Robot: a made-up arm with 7 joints. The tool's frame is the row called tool.
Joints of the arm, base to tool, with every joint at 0 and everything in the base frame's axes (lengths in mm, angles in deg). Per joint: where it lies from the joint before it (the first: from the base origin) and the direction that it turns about. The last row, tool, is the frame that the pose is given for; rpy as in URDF.
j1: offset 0 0 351 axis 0 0 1
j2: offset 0 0 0 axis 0 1 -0.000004
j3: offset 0 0 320 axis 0 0 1
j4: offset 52 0 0 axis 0 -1 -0.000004
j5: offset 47 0 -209 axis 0 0.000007 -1
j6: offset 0 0 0 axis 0 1 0.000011
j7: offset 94 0 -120 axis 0 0.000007 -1
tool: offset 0 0 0 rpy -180 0 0
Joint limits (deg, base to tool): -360..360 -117.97..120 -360..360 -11..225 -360..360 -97..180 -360..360
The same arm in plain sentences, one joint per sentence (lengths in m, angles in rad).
The arm has seven revolute joints in a row. What follows holds with every joint at zero, and every direction is one of the base frame's. Joint 1 sits 0.351 m along +z from the base frame's origin and rotates about +z, from -6.2832 to 6.2832 rad. Joint 2 sits at the same point as joint 1 and rotates about +y, from -2.059 to 2.0944 rad. Joint 3 sits 0.32 m along +z from joint 2 and rotates about +z, from -6.2832 to 6.2832 rad. Joint 4 sits 0.052 m along +x from joint 3 and rotates about -y, from -0.192 to 3.927 rad. Joint 5 sits 0.047 m along +x and 0.209 m along -z from joint 4 and rotates about -z, from -6.2832 to 6.2832 rad. Joint 6 sits at the same point as joint 5 and rotates about +y, from -1.693 to 3.1416 rad. Joint 7 sits 0.094 m along +x and 0.12 m along -z from joint 6 and rotates about -z, from -6.2832 to 6.2832 rad. The tool frame, which is the frame that the pose is given for, sits at the same point as joint 7; its axes are the base frame's turned by roll 3.1416, pitch 0 and yaw 0 rad (as in URDF: about the fixed x, then y, then z).
